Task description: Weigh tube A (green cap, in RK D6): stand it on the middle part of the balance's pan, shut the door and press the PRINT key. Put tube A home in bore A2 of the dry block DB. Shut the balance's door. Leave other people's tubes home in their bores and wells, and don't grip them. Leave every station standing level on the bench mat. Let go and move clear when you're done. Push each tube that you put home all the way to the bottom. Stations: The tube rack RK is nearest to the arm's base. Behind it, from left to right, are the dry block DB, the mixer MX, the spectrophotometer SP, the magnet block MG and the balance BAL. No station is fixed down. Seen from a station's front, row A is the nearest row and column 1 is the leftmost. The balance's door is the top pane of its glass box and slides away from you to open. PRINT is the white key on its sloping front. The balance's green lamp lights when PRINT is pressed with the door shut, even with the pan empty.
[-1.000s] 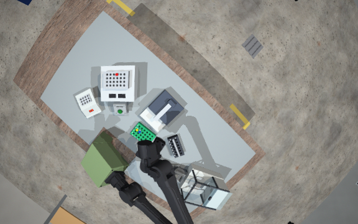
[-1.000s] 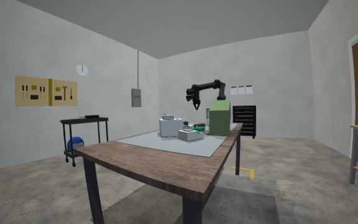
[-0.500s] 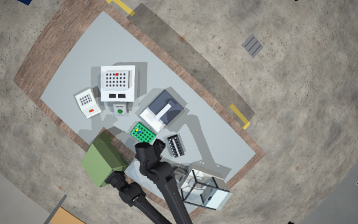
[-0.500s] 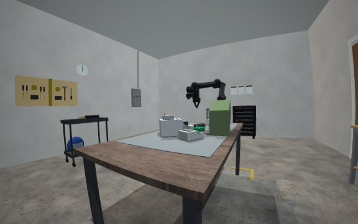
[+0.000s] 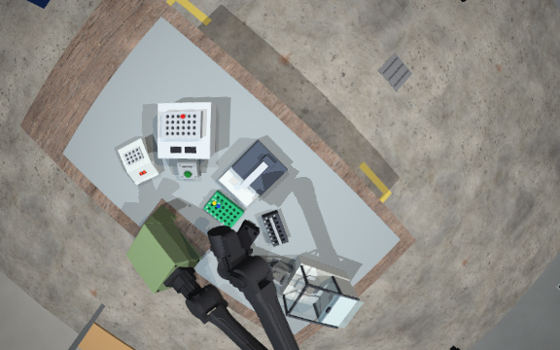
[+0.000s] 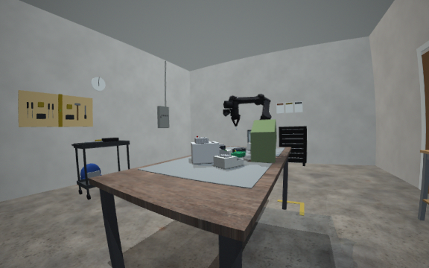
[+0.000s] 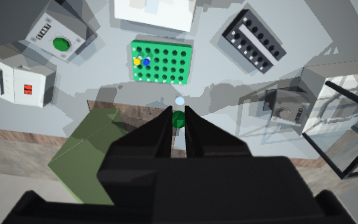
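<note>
Right now my hand is 3 cm past the balance pan, 43 cm to the left of it and 18 cm above it. Also, from my hand: magnet block MG: 5 cm ahead, 16 cm to the right, 24 cm below; green-capped tube: 2 cm below; green tube rack RK: 4 cm behind, 3 cm to the left, 24 cm below.
</note>
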